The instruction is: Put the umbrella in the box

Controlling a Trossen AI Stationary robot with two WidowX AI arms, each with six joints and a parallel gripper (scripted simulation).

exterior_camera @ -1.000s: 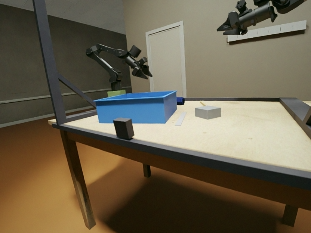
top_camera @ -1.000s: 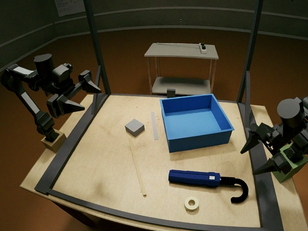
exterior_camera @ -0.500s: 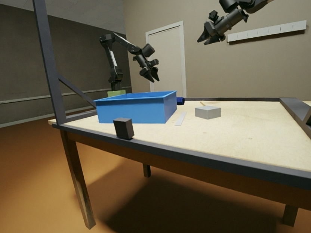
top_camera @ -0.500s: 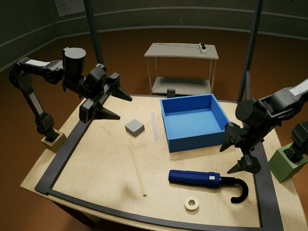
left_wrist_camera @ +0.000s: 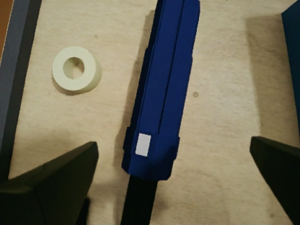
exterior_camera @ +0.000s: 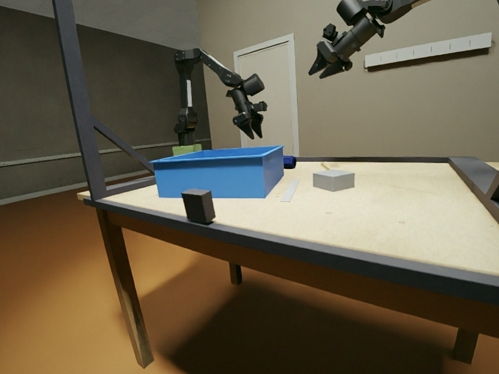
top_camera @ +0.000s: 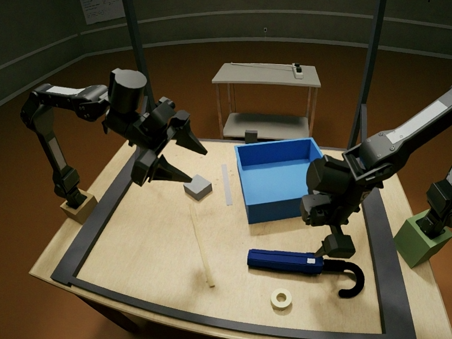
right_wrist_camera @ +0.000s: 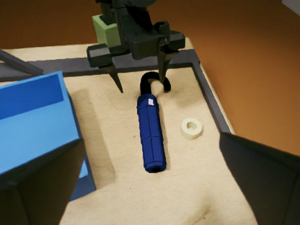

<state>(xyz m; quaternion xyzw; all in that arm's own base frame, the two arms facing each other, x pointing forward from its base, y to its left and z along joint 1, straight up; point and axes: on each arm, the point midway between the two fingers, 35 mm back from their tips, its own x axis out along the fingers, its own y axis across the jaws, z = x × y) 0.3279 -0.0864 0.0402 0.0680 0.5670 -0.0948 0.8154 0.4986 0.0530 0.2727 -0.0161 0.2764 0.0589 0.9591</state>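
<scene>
Right now my left hand is 130 mm above the umbrella, 40 mm short of it and 10 mm to the left of it. Round my left hand: grey strip 280 mm to the right, 280 mm behind, 150 mm below; then thin wooden stick 310 mm to the right, 150 mm below, 30 mm behind; then blue storage box 290 mm behind, 100 mm below, 80 mm to the right.
</scene>
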